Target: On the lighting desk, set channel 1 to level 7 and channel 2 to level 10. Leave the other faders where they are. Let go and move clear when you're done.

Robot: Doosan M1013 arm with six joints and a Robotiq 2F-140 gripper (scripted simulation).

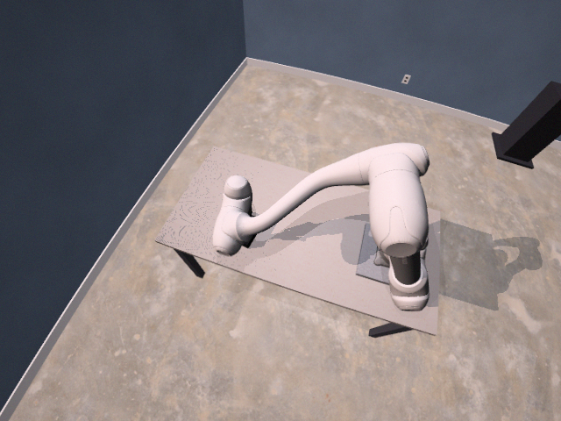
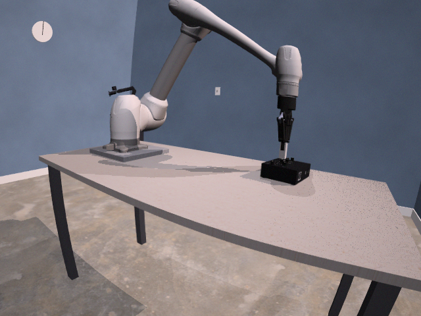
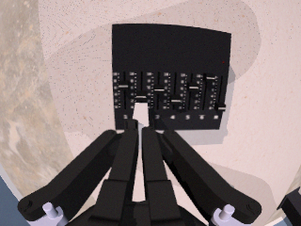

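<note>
My gripper is now 4 cm short of the fader, 3 cm above it and 2 cm to the right of it.
</note>
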